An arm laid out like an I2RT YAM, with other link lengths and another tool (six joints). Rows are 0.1 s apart.
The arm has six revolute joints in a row. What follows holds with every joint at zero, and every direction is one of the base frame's. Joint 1 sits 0.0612 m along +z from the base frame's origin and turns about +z. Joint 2 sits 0.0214 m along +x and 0.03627 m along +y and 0.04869 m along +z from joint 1 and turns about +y. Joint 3 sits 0.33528 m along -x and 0.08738 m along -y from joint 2 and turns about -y. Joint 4 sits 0.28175 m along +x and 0.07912 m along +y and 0.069 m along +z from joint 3 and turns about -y. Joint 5 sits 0.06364 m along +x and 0.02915 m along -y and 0.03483 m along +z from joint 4 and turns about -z. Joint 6 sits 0.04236 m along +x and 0.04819 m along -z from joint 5 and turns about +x. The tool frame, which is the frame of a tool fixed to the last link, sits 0.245 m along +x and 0.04 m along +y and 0.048 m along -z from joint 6; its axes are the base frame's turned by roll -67.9, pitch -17.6 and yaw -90 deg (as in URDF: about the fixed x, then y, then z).
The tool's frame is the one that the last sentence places.
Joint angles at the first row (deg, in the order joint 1, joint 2, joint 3, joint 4, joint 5, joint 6):
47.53 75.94 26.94 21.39 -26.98 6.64
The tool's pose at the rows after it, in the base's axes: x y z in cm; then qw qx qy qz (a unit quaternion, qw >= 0):
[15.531 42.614 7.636 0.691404 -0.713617 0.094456 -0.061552]
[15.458 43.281 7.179 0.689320 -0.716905 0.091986 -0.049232]
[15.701 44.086 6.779 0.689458 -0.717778 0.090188 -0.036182]
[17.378 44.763 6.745 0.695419 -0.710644 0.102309 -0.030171]
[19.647 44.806 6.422 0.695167 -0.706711 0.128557 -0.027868]
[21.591 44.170 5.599 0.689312 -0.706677 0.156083 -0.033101]
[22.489 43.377 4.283 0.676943 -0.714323 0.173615 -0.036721]
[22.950 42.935 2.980 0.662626 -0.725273 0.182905 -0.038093]
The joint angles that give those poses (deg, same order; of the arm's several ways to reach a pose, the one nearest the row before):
47.50 77.78 27.20 22.99 -27.92 6.53
47.53 80.39 28.47 23.41 -29.15 6.33
47.10 83.61 30.02 24.43 -30.93 6.17
44.89 87.31 31.62 26.90 -33.23 7.08
41.99 90.53 33.33 27.85 -34.92 8.51
39.56 92.46 33.80 28.21 -35.14 9.57
38.30 93.69 33.91 27.16 -34.63 9.37
37.95 94.97 34.68 25.26 -33.77 8.61

